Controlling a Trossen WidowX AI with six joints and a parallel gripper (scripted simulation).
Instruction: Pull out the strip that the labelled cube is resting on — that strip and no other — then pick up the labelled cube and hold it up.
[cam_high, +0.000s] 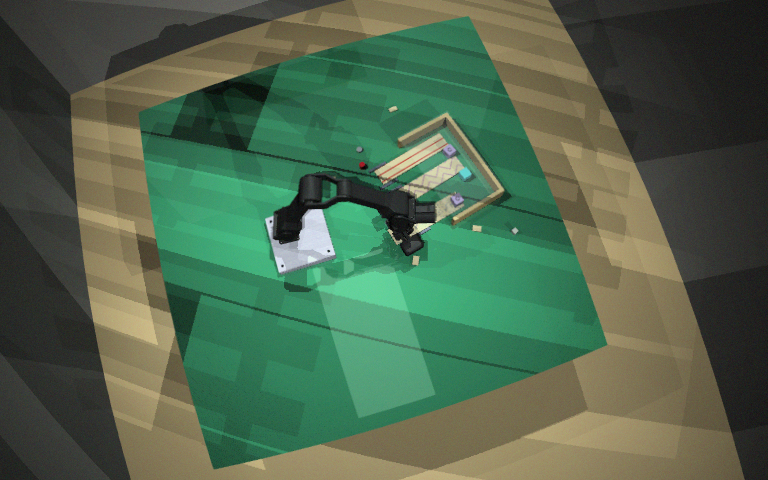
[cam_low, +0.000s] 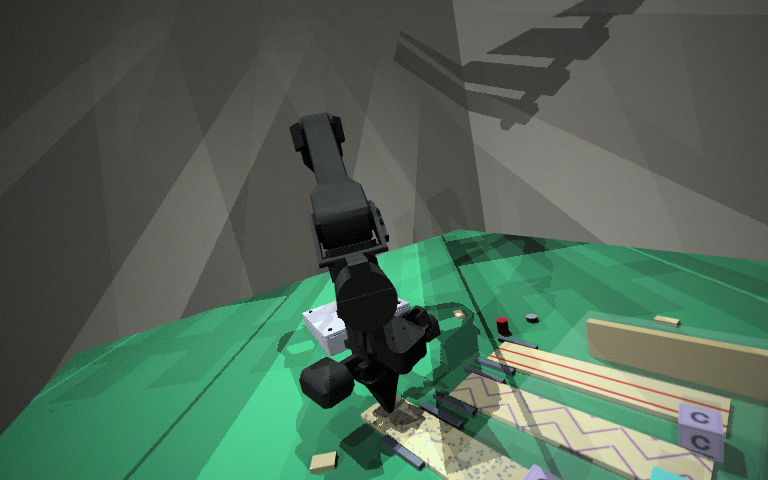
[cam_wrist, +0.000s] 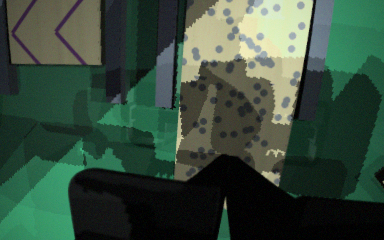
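Now: gripper tip 90 mm short of the dotted strip and 30 mm to the right of it. From my gripper tip the other things lie so: red cylinder (70 mm behind, 240 mm to the left, 10 mm above); grey disc (70 mm behind, 300 mm to the left).
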